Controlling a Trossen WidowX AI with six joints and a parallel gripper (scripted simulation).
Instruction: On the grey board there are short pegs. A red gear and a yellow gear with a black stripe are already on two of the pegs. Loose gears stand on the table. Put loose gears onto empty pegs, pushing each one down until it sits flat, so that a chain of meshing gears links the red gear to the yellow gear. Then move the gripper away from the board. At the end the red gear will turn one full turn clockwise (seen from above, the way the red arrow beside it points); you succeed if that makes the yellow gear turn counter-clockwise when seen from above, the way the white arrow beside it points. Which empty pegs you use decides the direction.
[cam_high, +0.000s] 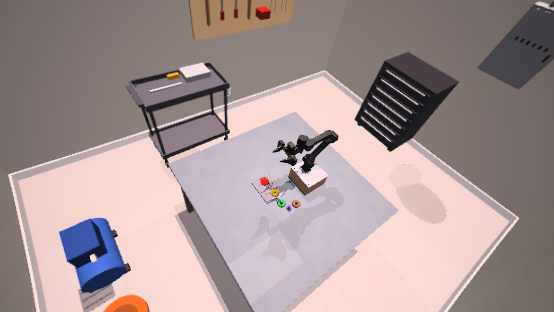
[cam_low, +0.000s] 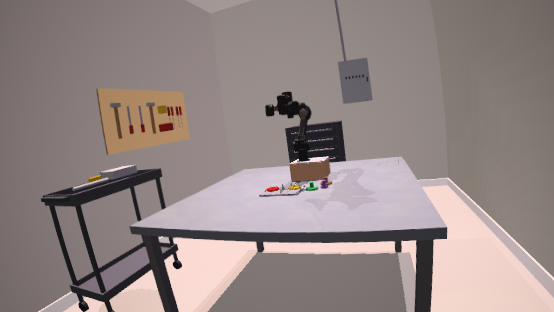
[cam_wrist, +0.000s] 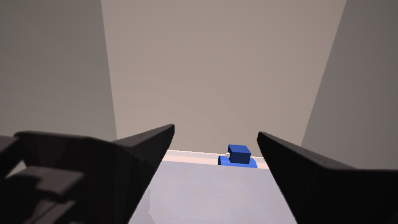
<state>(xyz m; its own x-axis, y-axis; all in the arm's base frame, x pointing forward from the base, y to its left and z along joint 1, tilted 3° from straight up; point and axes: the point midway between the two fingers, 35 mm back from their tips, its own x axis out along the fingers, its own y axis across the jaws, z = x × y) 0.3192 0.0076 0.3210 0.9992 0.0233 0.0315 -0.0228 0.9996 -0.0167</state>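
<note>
Now: the green gear 4 cm behind my gripper tip, 13 cm to the left of it and 43 cm below it. From my gripper tip the other things lie so: purple gear: 7 cm behind, 19 cm to the left, 43 cm below; red gear: 2 cm behind, 9 cm to the right, 43 cm below; yellow gear: 4 cm behind, 3 cm to the left, 43 cm below.
</note>
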